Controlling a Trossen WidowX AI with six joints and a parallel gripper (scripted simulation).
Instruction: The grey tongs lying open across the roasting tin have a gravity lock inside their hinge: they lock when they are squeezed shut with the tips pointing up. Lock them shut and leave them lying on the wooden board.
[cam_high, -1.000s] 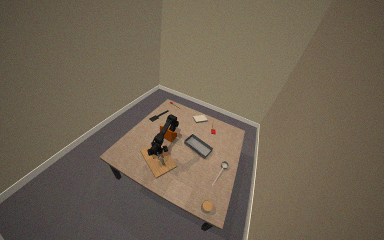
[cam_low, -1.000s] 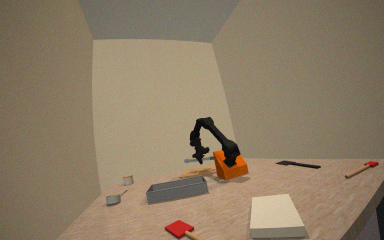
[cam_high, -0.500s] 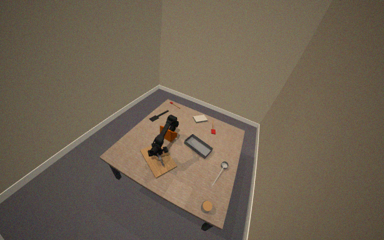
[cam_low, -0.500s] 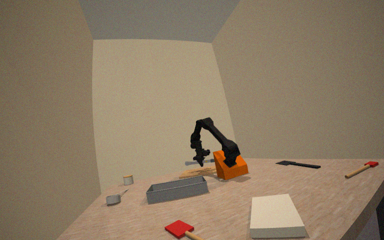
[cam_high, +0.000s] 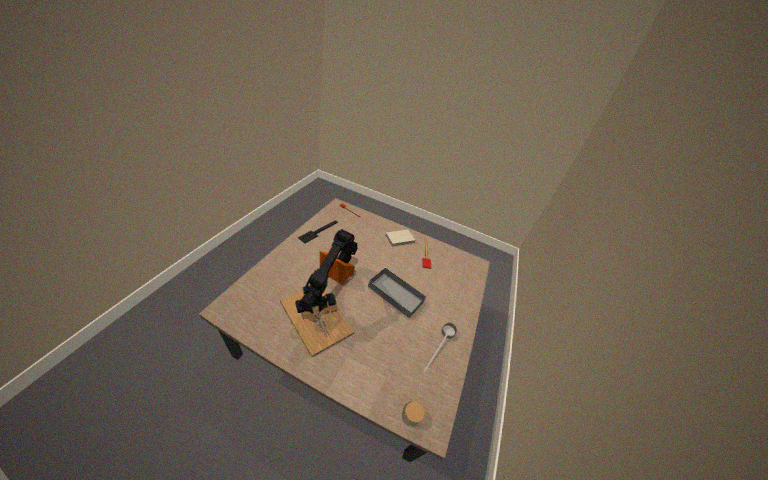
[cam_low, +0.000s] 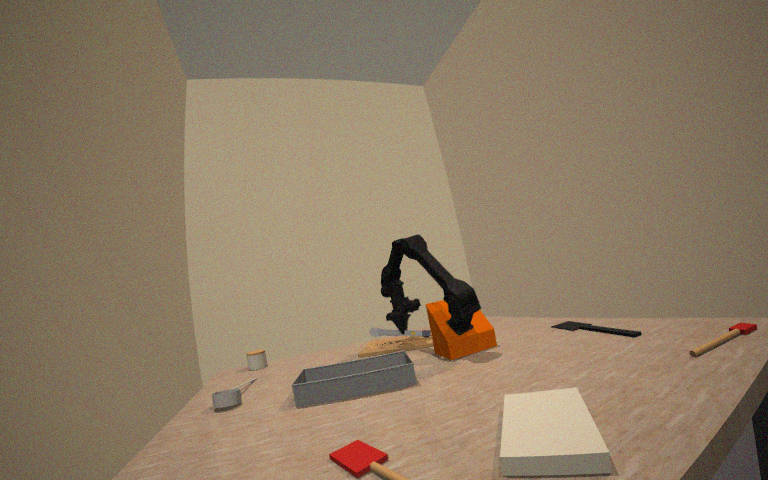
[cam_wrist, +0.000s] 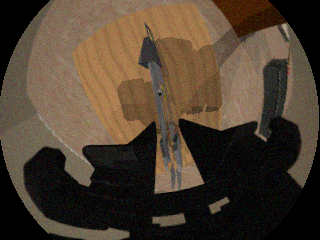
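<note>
Now: gripper tip 4 cm above the wooden board. Round my gripper tip: black spatula: 34 cm behind, 59 cm to the left, 4 cm below; round cork-topped jar: 60 cm ahead, 25 cm to the right, 1 cm below; grey roasting tin: 33 cm ahead, 34 cm to the left, 2 cm below.
</note>
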